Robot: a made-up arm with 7 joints. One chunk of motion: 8 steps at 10 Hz.
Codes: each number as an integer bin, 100 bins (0 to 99) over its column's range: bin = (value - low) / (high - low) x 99, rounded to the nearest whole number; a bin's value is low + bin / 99 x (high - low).
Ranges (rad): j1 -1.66..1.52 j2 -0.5..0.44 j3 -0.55..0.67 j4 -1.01..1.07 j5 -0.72..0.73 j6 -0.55..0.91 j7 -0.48..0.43
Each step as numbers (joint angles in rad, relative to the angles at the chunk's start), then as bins.
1 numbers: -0.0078 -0.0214 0.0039 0.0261 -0.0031 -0.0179 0.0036
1 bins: 51 50 45 49 49 36 53
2 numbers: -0.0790 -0.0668 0.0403 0.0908 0.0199 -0.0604 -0.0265
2 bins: 49 46 48 52 51 33 49
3 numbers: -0.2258 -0.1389 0.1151 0.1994 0.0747 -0.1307 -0.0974
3 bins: 45 38 54 58 54 28 42
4 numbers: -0.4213 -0.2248 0.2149 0.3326 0.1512 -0.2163 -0.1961
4 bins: 39 29 62 64 59 23 31
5 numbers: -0.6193 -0.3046 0.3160 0.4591 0.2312 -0.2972 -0.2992
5 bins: 32 21 70 70 65 17 20
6 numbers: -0.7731 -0.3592 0.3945 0.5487 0.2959 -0.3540 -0.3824
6 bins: 28 15 77 74 69 13 11
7 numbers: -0.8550 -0.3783 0.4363 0.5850 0.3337 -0.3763 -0.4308
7 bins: 25 13 80 76 72 12 5
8 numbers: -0.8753 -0.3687 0.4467 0.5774 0.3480 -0.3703 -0.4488
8 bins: 24 14 81 76 73 12 3
